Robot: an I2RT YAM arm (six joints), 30 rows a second.
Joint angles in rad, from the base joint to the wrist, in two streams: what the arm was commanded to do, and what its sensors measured. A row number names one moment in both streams.
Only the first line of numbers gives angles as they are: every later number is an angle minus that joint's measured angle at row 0.
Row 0, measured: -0.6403, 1.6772, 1.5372, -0.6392, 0.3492, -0.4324
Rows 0 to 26, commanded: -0.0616, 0.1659, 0.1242, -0.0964, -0.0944, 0.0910; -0.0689, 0.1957, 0.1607, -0.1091, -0.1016, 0.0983; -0.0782, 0.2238, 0.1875, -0.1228, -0.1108, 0.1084; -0.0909, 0.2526, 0.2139, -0.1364, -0.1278, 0.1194; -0.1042, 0.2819, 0.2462, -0.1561, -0.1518, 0.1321; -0.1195, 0.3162, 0.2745, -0.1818, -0.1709, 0.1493; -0.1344, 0.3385, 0.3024, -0.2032, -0.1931, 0.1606; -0.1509, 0.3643, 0.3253, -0.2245, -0.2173, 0.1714; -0.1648, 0.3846, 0.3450, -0.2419, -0.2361, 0.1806; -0.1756, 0.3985, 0.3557, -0.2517, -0.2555, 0.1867; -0.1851, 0.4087, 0.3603, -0.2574, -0.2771, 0.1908; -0.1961, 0.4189, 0.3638, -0.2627, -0.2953, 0.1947; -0.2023, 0.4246, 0.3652, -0.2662, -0.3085, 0.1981; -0.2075, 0.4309, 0.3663, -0.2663, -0.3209, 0.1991; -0.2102, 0.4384, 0.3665, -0.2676, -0.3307, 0.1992; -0.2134, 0.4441, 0.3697, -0.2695, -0.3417, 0.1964; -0.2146, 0.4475, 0.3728, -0.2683, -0.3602, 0.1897; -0.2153, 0.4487, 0.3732, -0.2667, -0.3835, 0.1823; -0.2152, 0.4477, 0.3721, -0.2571, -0.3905, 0.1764; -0.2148, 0.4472, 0.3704, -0.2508, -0.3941, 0.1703; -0.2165, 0.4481, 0.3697, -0.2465, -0.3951, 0.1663; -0.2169, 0.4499, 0.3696, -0.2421, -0.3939, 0.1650; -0.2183, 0.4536, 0.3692, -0.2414, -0.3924, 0.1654; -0.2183, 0.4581, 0.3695, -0.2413, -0.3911, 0.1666; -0.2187, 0.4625, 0.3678, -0.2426, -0.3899, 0.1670; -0.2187, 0.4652, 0.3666, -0.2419, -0.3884, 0.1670; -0.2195, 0.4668, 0.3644, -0.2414, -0.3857, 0.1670
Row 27, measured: -0.2190, 0.4493, 0.3280, -0.2521, -0.3528, 0.1675
